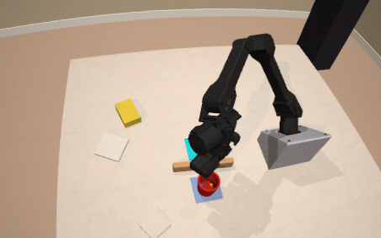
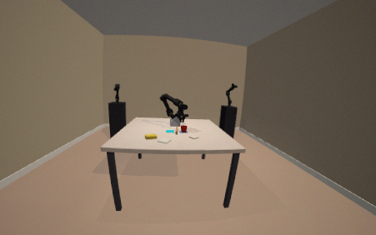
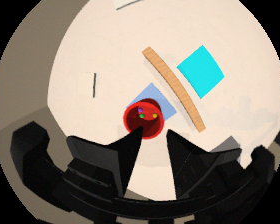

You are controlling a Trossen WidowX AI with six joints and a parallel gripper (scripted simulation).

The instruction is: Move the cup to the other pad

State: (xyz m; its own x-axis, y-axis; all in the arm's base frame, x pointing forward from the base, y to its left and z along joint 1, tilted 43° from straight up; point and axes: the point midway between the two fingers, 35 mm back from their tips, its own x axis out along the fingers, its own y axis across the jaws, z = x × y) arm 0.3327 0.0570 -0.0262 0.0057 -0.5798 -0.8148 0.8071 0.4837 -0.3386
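The cup lies 80 mm below my gripper tip, 20 mm to the left of it and 10 mm ahead of it. From my gripper tip the other things lie so: cyan tile (140 mm to the right, 120 mm below, 20 mm behind); then yellow block (350 mm to the right, 220 mm ahead, 100 mm below).
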